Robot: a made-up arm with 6 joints. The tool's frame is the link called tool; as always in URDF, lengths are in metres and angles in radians. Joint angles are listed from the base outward.
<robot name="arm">
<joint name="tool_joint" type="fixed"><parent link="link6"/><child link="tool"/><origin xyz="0.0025 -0.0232 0.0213" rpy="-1.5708 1.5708 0"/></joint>
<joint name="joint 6" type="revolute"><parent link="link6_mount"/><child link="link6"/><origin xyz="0.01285 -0.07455 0.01" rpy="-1.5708 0 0"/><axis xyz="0 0 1"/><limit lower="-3.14" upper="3.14"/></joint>
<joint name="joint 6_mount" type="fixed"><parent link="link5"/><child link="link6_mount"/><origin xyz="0.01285 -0.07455 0.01"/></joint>
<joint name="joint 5" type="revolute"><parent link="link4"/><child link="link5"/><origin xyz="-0.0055 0.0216 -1.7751" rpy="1.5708 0 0"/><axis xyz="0 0 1"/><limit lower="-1.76" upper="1.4"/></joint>
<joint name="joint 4" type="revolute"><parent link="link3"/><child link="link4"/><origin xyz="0.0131 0.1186 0.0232" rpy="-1.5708 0 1.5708"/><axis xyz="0 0 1"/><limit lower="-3.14" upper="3.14"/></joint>
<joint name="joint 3" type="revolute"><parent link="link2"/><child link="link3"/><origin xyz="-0.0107 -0.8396 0.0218" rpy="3.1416 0 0"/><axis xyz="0 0 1"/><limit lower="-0.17" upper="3.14"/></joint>
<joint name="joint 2" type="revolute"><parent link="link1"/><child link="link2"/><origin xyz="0.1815 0.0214 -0.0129" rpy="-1.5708 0 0"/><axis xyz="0 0 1"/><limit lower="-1.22" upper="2.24"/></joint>
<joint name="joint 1" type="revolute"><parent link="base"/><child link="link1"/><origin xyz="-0.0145 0.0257 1.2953"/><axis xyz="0 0 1"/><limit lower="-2.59" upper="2.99"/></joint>
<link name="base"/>
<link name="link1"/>
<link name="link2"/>
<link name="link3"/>
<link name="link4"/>
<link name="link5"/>
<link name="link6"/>
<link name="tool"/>
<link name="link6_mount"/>
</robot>
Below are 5 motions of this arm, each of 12 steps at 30 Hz.
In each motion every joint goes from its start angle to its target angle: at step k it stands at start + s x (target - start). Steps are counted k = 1, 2, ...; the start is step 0. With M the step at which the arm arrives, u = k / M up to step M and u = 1 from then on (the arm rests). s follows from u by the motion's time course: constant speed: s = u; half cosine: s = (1 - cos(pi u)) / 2; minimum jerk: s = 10 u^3 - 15 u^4 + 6 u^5.
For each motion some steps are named. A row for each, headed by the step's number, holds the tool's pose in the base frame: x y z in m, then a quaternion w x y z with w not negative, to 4 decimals.
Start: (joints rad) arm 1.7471 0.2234 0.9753 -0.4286 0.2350 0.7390
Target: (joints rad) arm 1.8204 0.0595 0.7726 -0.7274 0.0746 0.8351
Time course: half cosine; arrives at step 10
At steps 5, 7, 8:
5: -0.3310 1.5951 3.5096 0.6380 -0.2562 -0.6873 0.2345
7: -0.3609 1.5711 3.4948 0.6262 -0.2448 -0.6848 0.2812
8: -0.3722 1.5617 3.4887 0.6210 -0.2400 -0.6838 0.2985

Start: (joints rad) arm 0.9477 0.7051 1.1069 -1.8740 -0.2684 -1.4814
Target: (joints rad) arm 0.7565 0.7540 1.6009 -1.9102 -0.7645 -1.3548
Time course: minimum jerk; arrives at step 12
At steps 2, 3, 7, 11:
2: 1.3608 2.0108 2.8195 0.4324 0.6727 0.2838 0.5292
3: 1.3671 1.9734 2.8691 0.4266 0.6650 0.2732 0.5487
7: 1.3528 1.6341 3.2281 0.3896 0.5767 0.1742 0.6967
11: 1.2857 1.4037 3.4052 0.3747 0.4981 0.1047 0.7750

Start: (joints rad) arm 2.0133 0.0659 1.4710 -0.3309 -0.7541 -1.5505
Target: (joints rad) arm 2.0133 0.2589 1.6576 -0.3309 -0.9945 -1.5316
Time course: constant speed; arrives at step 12
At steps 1, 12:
1: -0.2818 0.4757 3.9805 0.3813 0.2950 -0.1086 0.8694
12: -0.3600 0.6277 3.9315 0.3910 0.1919 -0.0726 0.8973

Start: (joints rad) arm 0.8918 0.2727 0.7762 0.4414 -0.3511 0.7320
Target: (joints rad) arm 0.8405 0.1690 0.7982 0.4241 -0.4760 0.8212
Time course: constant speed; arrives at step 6
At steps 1, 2, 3, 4, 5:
1: 1.2469 1.5658 3.1590 0.2352 -0.9014 -0.3635 -0.0059
2: 1.2379 1.5273 3.1936 0.2319 -0.9051 -0.3564 -0.0096
3: 1.2279 1.4884 3.2275 0.2285 -0.9086 -0.3492 -0.0131
4: 1.2169 1.4493 3.2607 0.2252 -0.9121 -0.3421 -0.0165
5: 1.2048 1.4101 3.2932 0.2219 -0.9155 -0.3350 -0.0198

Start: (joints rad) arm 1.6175 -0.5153 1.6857 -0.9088 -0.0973 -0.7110
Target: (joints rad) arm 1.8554 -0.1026 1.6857 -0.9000 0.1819 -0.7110
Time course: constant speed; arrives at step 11
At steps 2, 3, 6, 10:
2: 0.0927 -1.2555 3.6105 0.3148 0.6366 -0.5874 0.3881
3: 0.1133 -1.1664 3.6627 0.3207 0.6448 -0.5704 0.3950
6: 0.1503 -0.8875 3.7993 0.3386 0.6662 -0.5190 0.4149
10: 0.1390 -0.4987 3.9323 0.3632 0.6868 -0.4505 0.4399

